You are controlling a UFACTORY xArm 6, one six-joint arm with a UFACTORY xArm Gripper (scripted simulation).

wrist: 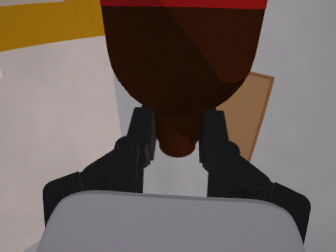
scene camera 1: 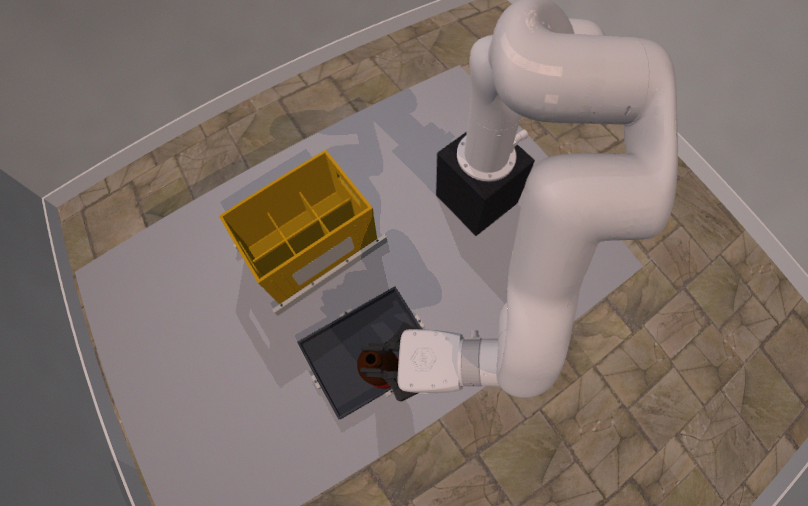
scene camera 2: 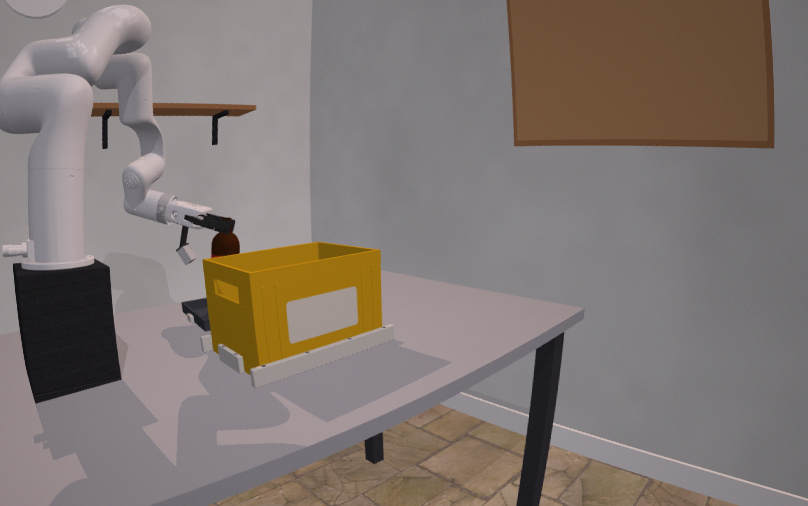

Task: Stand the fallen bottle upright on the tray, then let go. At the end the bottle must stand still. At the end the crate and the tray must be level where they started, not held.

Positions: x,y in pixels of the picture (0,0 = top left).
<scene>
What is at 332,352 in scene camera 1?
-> A dark tray.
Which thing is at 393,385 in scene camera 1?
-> My gripper.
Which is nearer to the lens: the brown bottle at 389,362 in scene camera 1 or the yellow crate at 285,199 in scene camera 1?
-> The brown bottle.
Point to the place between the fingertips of my gripper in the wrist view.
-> At 179,105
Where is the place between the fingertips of my gripper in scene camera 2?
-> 232,227
</scene>
